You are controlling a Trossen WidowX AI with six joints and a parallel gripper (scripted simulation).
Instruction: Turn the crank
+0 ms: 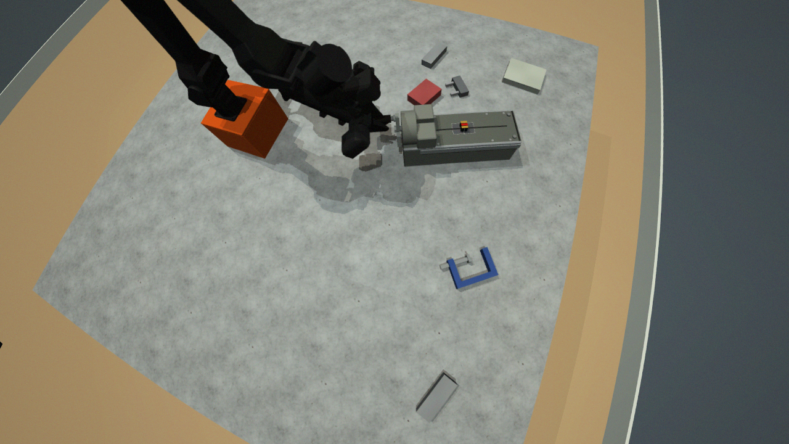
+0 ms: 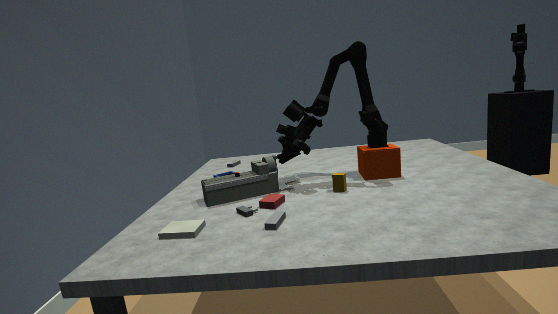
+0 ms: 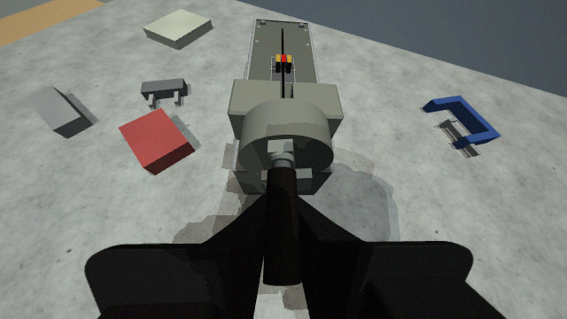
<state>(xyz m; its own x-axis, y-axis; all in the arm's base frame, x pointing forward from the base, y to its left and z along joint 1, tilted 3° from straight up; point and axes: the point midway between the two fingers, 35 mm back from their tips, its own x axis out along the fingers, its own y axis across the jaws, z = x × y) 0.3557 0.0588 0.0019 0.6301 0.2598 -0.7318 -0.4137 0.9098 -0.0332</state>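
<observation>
Now: gripper tip 3 cm below the black crank handle, 1 cm to the left of it and 1 cm past it. Also, from my gripper tip: red pointer: 15 cm ahead, 6 cm to the left, 1 cm below; then yellow block: 20 cm behind, 10 cm to the left, 6 cm below; then red block: 18 cm to the left, 8 cm below, 3 cm ahead.
</observation>
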